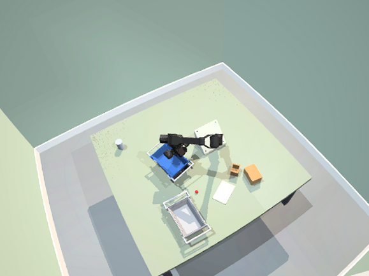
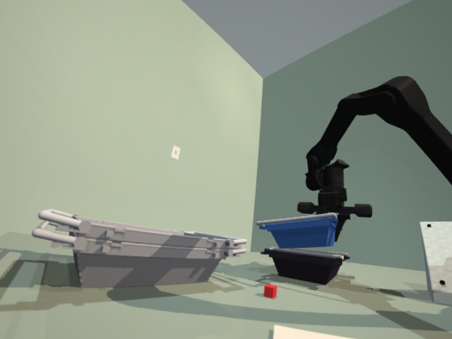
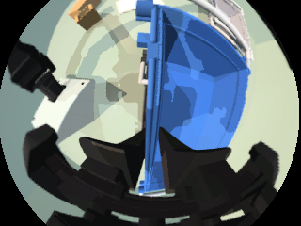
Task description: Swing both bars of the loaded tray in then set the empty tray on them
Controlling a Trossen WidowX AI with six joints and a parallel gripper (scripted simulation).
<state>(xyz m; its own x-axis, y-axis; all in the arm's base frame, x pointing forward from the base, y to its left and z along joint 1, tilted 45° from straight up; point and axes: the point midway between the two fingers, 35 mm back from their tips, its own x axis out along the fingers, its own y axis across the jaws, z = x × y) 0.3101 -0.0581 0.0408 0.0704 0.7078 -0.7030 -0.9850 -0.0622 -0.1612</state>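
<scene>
My gripper tip is 70 mm short of the blue tray, 10 mm to the right of it and 20 mm below it. Also, from my gripper tip: sheet (140 mm behind, 380 mm to the left, 90 mm below).
</scene>
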